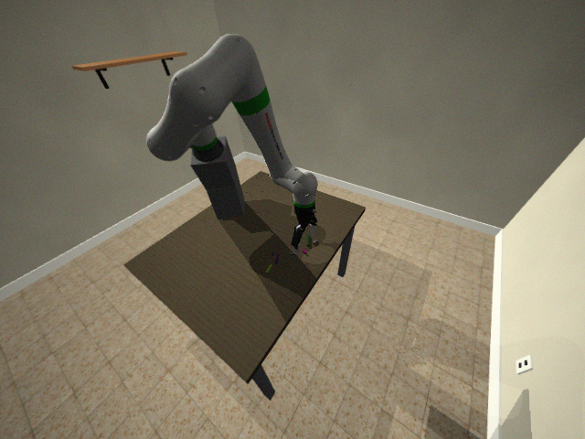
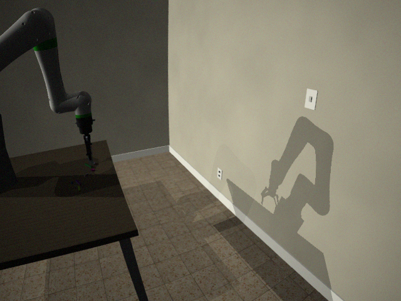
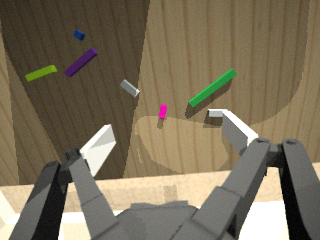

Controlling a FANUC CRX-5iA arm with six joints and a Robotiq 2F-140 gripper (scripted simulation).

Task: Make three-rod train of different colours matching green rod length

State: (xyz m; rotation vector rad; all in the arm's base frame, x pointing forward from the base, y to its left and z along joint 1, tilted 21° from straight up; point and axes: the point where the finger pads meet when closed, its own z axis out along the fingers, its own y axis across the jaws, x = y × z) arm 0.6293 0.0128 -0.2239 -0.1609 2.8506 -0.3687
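Right now the blue rod is 120 mm to the right of my hand, 120 mm behind it and 80 mm below it. Also, from my hand: magenta rod (80 mm below, 10 mm to the right); green rod (80 mm below, 70 mm to the left, 40 mm behind); purple rod (130 mm to the right, 90 mm behind, 80 mm below).
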